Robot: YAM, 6 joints.
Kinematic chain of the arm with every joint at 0, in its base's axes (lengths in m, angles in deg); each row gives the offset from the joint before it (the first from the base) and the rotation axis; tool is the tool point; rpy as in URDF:
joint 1: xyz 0 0 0.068 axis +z
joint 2: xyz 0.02 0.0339 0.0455 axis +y
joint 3: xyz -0.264 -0.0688 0 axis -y
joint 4: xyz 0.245 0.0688 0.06 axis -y
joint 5: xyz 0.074 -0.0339 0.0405 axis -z
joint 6: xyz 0.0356 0 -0.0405 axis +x
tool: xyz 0 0 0 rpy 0 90 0
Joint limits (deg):
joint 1: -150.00..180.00
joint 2: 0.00..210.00
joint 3: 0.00..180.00
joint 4: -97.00..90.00
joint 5: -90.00..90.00
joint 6: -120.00..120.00
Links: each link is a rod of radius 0.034 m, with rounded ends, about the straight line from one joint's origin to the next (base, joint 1, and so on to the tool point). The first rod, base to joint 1, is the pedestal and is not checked.
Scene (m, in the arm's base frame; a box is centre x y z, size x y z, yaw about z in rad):
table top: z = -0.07
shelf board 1: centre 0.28 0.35 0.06 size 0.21 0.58 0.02 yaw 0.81
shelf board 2: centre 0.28 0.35 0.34 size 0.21 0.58 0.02 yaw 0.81
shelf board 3: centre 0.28 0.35 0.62 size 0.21 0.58 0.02 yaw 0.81
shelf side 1: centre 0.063 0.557 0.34 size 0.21 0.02 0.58 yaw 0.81
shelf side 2: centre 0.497 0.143 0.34 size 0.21 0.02 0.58 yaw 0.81
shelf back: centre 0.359 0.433 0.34 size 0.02 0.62 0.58 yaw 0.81
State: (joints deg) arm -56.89 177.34 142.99 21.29 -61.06 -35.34
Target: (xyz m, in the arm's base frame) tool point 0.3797 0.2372 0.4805
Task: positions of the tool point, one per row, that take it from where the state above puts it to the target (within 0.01 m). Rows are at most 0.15 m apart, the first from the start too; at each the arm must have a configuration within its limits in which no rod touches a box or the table.
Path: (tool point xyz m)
1: 0.4050 -0.4535 0.1010
2: 0.4373 -0.3999 0.1828
3: 0.4530 -0.3360 0.2596
4: 0.4507 -0.2666 0.3289
5: 0.4307 -0.1962 0.3887
6: 0.4057 -0.0658 0.4333
7: 0.3416 0.0381 0.4640
8: 0.2537 0.1049 0.4805
9: 0.3020 0.1426 0.4944
10: 0.3452 0.1874 0.4942
11: 0.3797 0.2372 0.4805

